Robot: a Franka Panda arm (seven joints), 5 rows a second.
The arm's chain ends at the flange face. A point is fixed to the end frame.
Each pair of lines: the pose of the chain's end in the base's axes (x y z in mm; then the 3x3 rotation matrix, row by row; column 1 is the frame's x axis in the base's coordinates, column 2 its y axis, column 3 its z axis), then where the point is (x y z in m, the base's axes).
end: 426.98 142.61 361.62; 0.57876 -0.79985 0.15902; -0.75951 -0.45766 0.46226; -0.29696 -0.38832 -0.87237
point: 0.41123 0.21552 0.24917
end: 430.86 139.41 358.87; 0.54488 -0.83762 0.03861; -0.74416 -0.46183 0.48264; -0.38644 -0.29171 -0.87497
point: 0.39973 0.21438 0.25107
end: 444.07 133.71 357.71; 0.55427 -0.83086 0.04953; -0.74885 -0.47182 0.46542; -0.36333 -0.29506 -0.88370
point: 0.41421 0.20637 0.24799
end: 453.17 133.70 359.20; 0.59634 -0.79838 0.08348; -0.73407 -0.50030 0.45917; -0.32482 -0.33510 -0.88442
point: 0.42713 0.20444 0.24727
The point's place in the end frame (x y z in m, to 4 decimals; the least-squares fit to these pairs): -0.0311 0.0229 0.1293
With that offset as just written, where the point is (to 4 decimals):
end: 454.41 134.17 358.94; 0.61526 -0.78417 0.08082; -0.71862 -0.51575 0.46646; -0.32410 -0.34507 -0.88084
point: 0.4278 0.2050 0.2472
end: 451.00 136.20 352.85; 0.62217 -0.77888 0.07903; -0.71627 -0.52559 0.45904; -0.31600 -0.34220 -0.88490
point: 0.4240 0.2058 0.2404
